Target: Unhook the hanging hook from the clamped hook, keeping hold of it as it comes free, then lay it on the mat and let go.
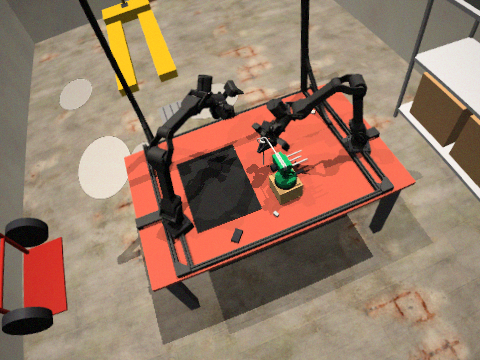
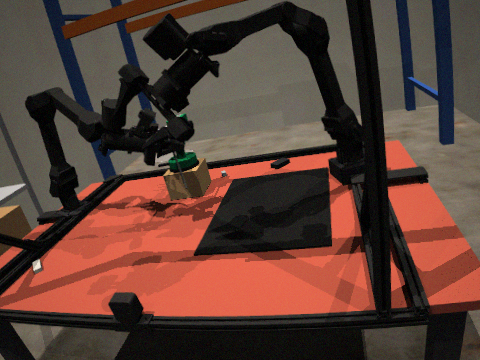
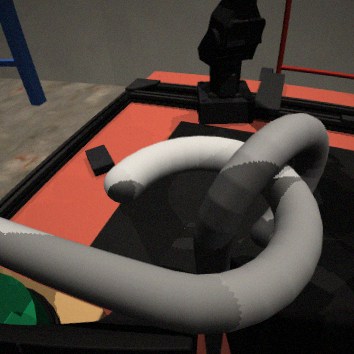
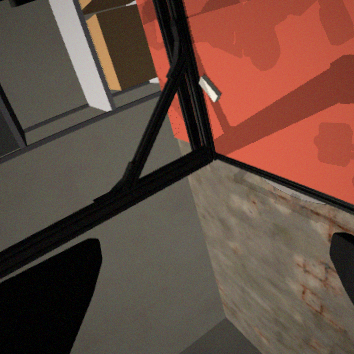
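The clamped hook is a pale rod held in a green vise on a wooden block. The hanging hook loops through its curled end, shank pointing down. My left gripper is right at the two linked hooks and is shut on the hanging hook's shank. The black mat lies beside the vise. My right gripper is open and empty, raised past the table's far edge.
A small black block and a small white block lie on the red table near the mat. Another white block lies near a corner. Black frame rails and an upright post border the table.
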